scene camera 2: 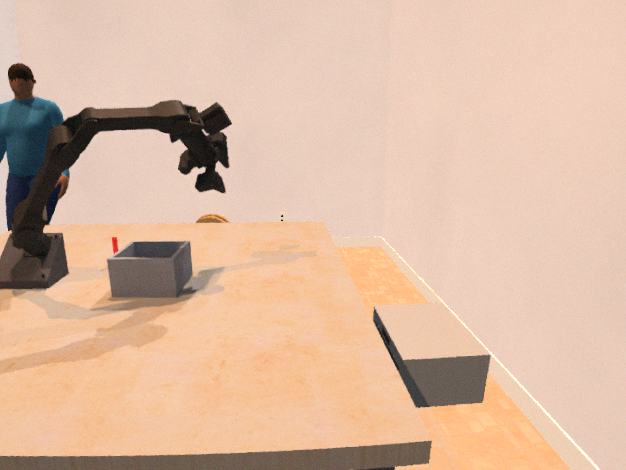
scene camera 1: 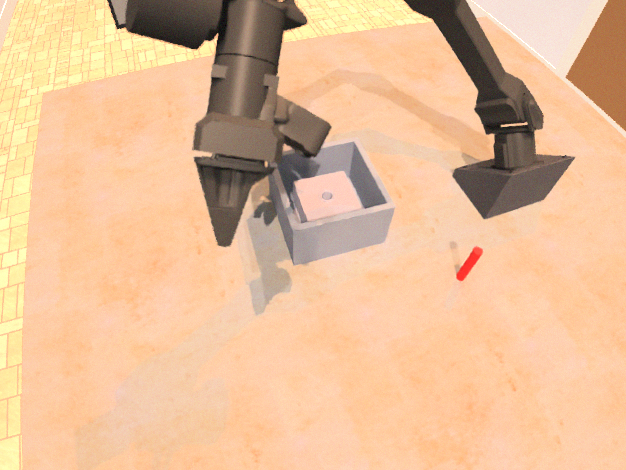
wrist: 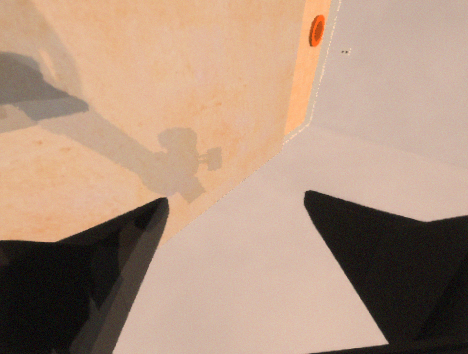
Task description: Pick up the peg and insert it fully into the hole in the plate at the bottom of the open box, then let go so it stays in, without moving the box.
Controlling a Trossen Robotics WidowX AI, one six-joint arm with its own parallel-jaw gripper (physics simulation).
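Places are measured from the arm's base along level axes (x back, y left, z down), in metres.
Where they show: gripper, fingertip midpoint: point(scene camera 2: 226, 179) point(scene camera 1: 223, 235) point(wrist: 237, 200); arm's base at its link origin: point(scene camera 2: 38, 246) point(scene camera 1: 517, 165).
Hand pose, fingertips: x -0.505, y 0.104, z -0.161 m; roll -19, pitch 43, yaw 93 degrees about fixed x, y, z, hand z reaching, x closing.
Note:
Each offset is from my fingertips to the top centre of the thing. "spot": to the spot under its first point. Level surfaces: height alone.
The red peg @(dx +0.345, dy +0.020, dz +0.171 m) point(scene camera 1: 469, 263) point(scene camera 2: 114, 244) stands upright on the table, between the arm's base and the box's near side in scene camera 1. The grey open box @(dx +0.175, dy -0.164, dz +0.153 m) point(scene camera 1: 343, 237) point(scene camera 2: 142, 278) stands on the table. The pink plate @(dx +0.175, dy -0.164, dz +0.190 m) point(scene camera 1: 341, 183) lies at its bottom, with a small round hole @(spot: dx +0.179, dy -0.171, dz +0.203 m) point(scene camera 1: 327, 195) near its middle; the box walls hide the plate in scene camera 2. My gripper point(scene camera 1: 225, 242) point(scene camera 2: 210, 183) point(wrist: 237, 200) is open and empty, high above the table and beyond the box from the arm's base. The peg and box do not show in the wrist view.
The arm's base point(scene camera 1: 510, 187) point(scene camera 2: 40, 263) stands near the peg and the box. A grey block-shaped object point(scene camera 2: 444, 354) is beside the table @(dz +0.251 m) point(scene camera 2: 303, 394), past its edge. A person point(scene camera 2: 30, 131) stands behind the arm. An orange ring-like object point(wrist: 313, 32) lies on the floor.

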